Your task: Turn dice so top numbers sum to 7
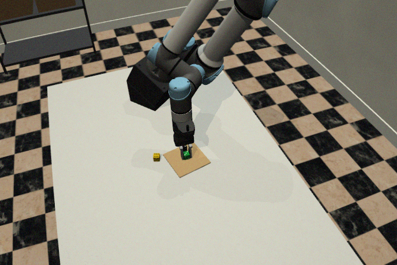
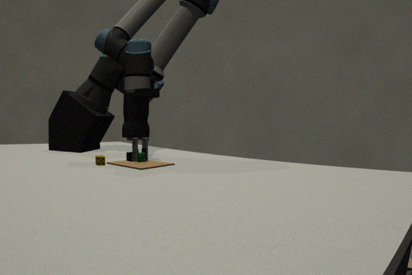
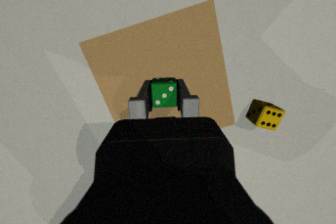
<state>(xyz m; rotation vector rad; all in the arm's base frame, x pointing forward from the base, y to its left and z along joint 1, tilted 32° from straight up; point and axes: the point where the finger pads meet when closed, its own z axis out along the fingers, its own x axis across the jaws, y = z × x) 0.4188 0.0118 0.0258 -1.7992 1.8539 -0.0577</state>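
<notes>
Right now my hand is 10 mm above the green die. Round my hand: yellow die 30 mm behind, 120 mm to the right, 20 mm below; black die 50 mm behind, 10 mm below; tan mat 30 mm below.
</notes>
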